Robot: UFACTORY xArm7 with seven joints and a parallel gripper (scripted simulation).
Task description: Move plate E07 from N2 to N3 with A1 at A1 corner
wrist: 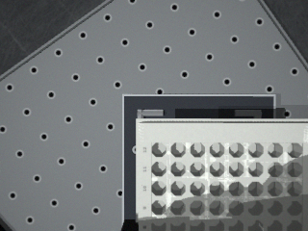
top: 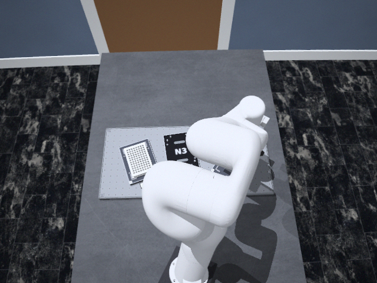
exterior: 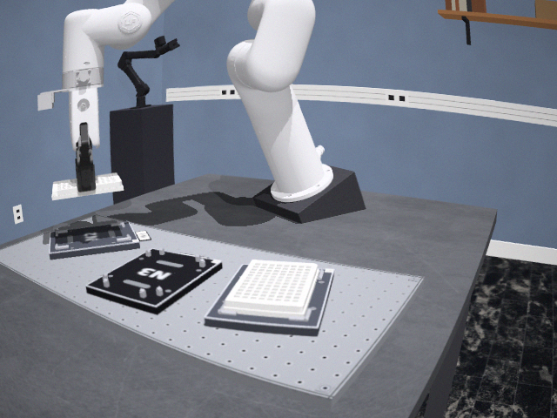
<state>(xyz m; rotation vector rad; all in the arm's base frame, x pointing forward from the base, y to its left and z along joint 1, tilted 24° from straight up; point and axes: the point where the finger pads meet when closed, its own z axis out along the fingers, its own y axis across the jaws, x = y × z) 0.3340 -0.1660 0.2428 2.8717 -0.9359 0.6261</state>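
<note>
My gripper is now 20 cm to the right of the nest N3, 10 cm above it and 6 cm short of it. The rest, counted from my hand: plate E07: 1 cm below; then nest N2: 10 cm below; then plate E01: 37 cm to the left, 9 cm below, 4 cm ahead.
</note>
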